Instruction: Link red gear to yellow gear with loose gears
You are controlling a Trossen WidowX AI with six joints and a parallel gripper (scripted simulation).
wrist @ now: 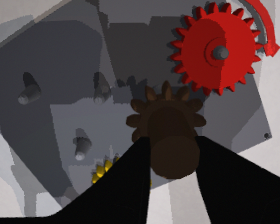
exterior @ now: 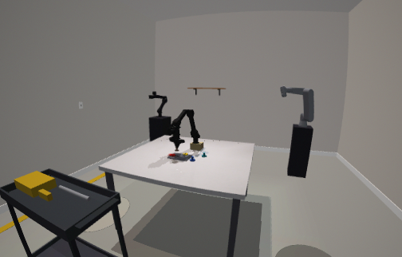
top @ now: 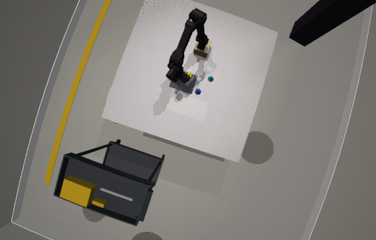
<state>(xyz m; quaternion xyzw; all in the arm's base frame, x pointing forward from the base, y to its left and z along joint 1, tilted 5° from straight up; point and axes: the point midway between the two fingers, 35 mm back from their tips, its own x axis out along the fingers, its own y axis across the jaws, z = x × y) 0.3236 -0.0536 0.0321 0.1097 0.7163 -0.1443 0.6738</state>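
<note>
My gripper tip is 250 mm to the right of the teal gear, 130 mm past it and 70 mm above it. The rest, counted from my gripper tip: yellow gear: 70 mm below, 70 mm behind, 60 mm to the left; then blue gear: 190 mm to the left, 70 mm below, 30 mm ahead; then brown gear: 10 mm below.
</note>
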